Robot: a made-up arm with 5 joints.
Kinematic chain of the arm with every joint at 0, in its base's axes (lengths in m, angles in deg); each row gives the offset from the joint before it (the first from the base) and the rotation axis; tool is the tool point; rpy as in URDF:
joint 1: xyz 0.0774 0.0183 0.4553 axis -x
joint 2: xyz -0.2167 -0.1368 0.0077 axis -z
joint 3: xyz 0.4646 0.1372 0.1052 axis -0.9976 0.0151 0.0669
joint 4: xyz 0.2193 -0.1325 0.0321 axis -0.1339 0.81 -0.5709
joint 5: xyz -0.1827 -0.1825 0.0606 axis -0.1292 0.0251 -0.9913
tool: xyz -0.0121 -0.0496 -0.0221 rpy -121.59 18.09 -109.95
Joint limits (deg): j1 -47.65..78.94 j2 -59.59..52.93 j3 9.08..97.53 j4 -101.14..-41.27 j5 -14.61..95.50
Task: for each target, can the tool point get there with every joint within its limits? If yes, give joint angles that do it. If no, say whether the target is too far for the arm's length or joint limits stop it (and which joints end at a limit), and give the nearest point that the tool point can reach.
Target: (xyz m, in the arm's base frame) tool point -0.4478 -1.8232 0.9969
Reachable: no: too far | nearest point 0.1370 -0.8965 0.7244 | short by 1.129 m
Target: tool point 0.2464 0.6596 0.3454
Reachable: yes | joints 60.49 -50.81 88.62 -58.53 71.02
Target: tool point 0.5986 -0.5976 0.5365
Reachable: yes | joints -36.02 16.16 61.06 -79.14 -4.80
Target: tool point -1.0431 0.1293 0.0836
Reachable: no: joint limits stop it (at a limit: joint 1, joint 2, joint 3, joint 4, joint 5) | nearest point 0.0398 0.5779 0.1193 | short by 1.173 m
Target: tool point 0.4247 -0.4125 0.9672
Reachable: yes | joints 38.41 21.89 17.84 -76.35 78.99
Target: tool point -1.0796 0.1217 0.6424
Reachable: no: joint limits stop it (at a limit: joint 2, joint 3, joint 4, joint 5) | nearest point 0.0398 0.3340 1.0266 | short by 1.202 m
